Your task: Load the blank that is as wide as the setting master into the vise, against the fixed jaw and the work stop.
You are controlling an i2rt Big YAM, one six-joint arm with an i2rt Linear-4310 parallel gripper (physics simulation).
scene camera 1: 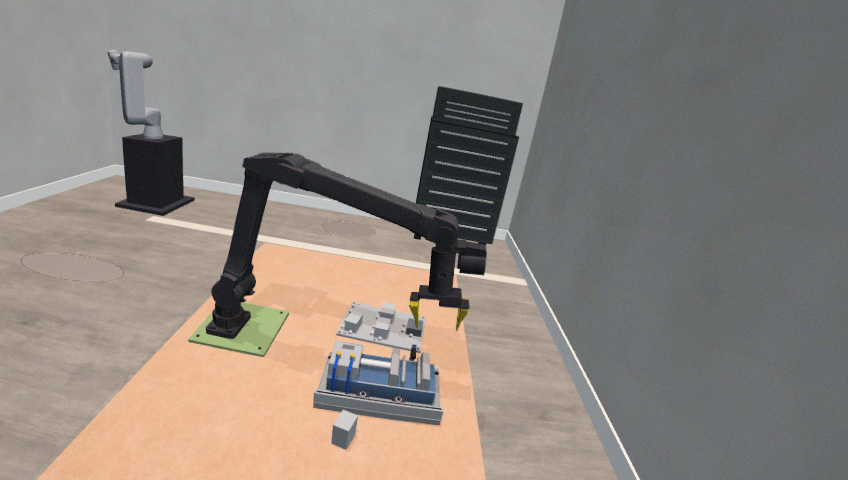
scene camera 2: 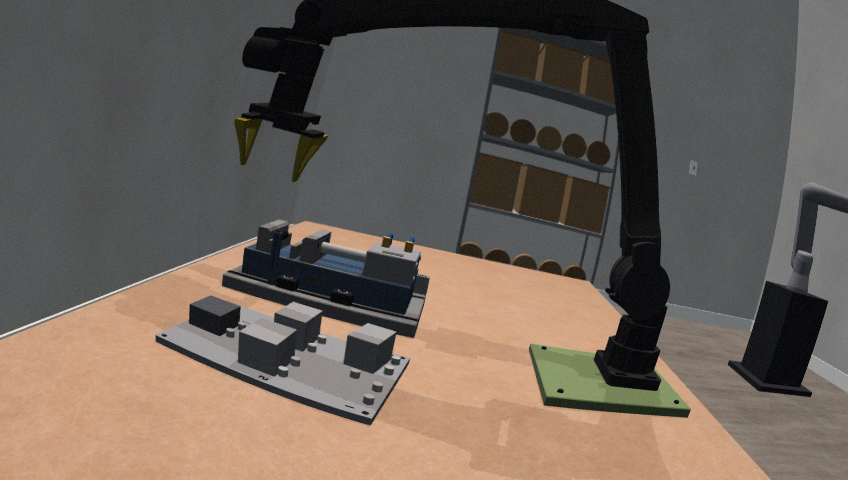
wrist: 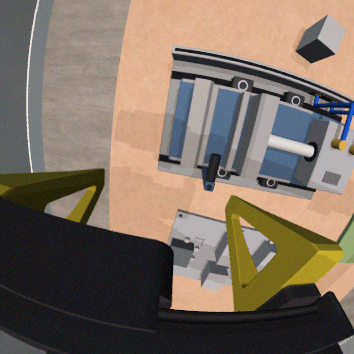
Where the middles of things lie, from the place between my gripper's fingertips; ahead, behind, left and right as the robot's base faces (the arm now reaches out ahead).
Now: the grey baseplate (scene camera 2: pixel 404 327) 17 cm below my hand, 11 cm behind it and 5 cm to the right of it. From my hand the other things lie so: darker block (scene camera 2: pixel 211 314): 22 cm to the left, 16 cm below, 4 cm behind.
